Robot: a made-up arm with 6 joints.
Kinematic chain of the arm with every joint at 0, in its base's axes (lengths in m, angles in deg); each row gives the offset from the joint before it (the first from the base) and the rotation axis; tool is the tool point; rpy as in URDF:
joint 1: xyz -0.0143 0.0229 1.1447 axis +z
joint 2: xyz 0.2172 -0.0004 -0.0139 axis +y
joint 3: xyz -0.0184 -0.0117 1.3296 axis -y
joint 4: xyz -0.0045 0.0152 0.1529 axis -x
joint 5: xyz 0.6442 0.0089 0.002 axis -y
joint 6: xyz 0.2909 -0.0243 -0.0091 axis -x
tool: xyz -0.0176 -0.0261 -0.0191 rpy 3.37 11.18 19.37
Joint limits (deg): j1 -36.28..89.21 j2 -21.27..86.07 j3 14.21..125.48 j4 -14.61..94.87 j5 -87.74..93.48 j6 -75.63..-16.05
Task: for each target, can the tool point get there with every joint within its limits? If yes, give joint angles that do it. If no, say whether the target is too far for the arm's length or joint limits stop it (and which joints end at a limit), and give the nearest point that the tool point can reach.
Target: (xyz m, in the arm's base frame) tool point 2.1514 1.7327 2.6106
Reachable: no: too far | nearest point 1.6930 1.3708 2.2706 | short by 0.676 m
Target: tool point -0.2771 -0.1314 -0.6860
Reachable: no: joint limits stop it (at a limit: joint 1, joint 2, joint 3, joint 6) | nearest point 1.3074 -0.9830 0.5254 | short by 2.169 m
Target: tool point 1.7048 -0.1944 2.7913
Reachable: yes | joints -6.98 38.13 61.34 6.74 33.68 -38.05
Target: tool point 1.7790 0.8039 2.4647
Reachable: yes | joints 22.76 49.94 55.00 9.26 70.28 -52.02
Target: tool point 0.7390 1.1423 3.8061
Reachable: no: too far | nearest point 0.5999 0.9356 3.2173 | short by 0.639 m
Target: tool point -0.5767 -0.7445 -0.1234
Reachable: no: joint limits stop it (at a limit: joint 1, joint 2, joint 3, joint 6) | nearest point 1.2544 -1.0489 0.5819 | short by 1.986 m
